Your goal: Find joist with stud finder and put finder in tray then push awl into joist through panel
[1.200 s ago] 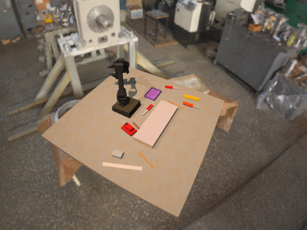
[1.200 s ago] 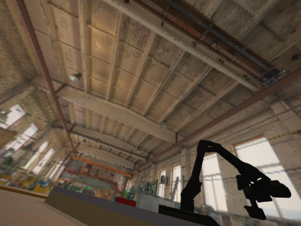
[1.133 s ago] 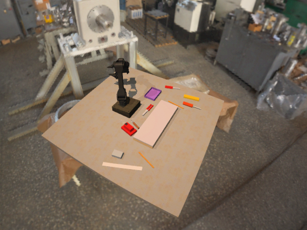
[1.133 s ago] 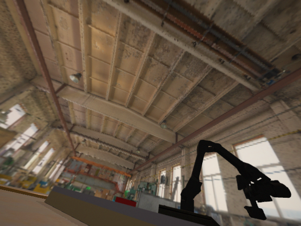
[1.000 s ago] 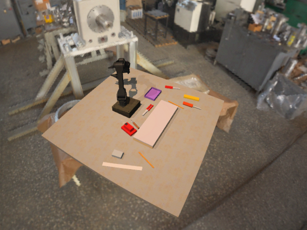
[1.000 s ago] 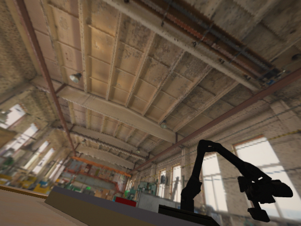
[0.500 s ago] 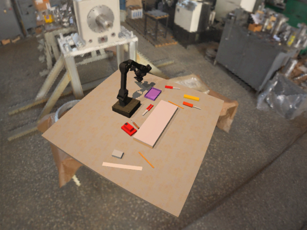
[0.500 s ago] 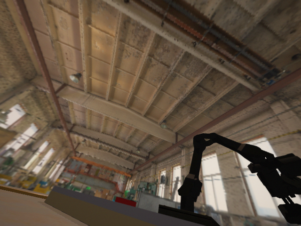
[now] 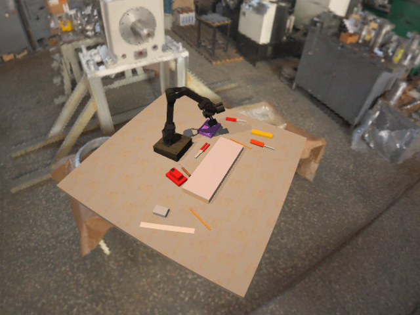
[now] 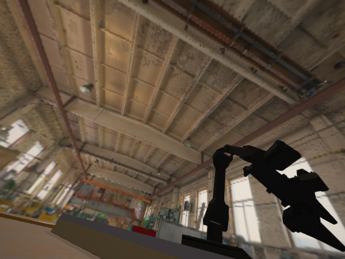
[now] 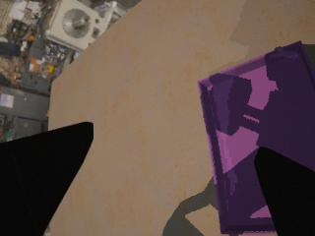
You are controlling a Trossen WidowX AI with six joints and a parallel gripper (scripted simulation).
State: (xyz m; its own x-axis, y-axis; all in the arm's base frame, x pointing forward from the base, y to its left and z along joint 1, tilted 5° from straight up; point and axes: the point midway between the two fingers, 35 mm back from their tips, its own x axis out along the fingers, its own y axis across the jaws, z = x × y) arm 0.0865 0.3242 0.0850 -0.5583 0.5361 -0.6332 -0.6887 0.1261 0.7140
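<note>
Right now the stud finder is 500 mm to the right of my gripper tip, 140 mm ahead of it and 80 mm below it. Round my gripper tip: purple tray: 110 mm below, 30 mm ahead; awl: 420 mm to the right, 140 mm ahead, 120 mm below; yellow block: 370 mm ahead, 220 mm to the left, 120 mm below.
</note>
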